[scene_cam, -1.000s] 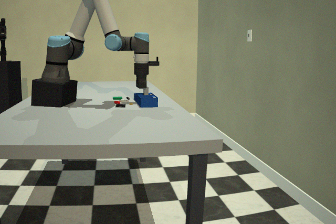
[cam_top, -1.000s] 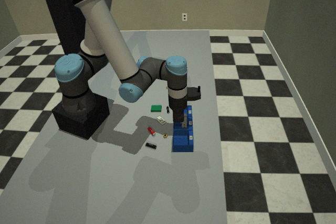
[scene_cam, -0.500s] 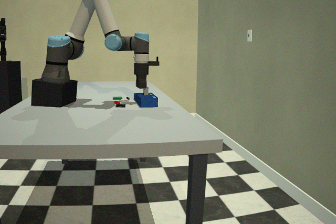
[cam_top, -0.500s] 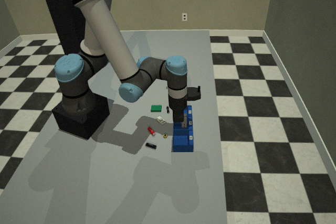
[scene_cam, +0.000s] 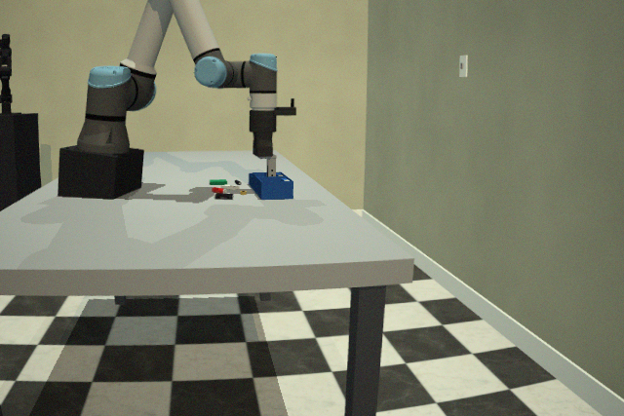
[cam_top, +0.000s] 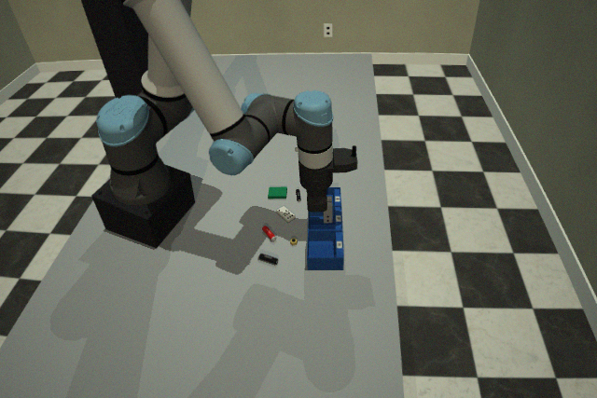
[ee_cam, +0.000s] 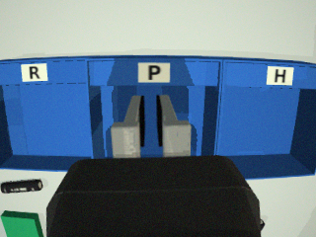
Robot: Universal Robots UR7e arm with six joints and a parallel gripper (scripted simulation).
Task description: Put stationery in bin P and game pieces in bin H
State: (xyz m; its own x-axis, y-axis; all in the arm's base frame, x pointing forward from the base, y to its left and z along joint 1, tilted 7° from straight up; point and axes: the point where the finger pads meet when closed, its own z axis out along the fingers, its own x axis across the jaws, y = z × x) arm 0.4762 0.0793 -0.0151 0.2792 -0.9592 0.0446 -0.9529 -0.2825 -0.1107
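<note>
Right now the blue bin row is 30 mm below my hand and 10 mm behind it. The rest, counted from my hand: black cylinder 110 mm behind, 100 mm to the left, 50 mm below; then yellow ring 70 mm behind, 60 mm to the right, 50 mm below; then white domino 120 mm behind, 50 mm below, 20 mm to the left.
</note>
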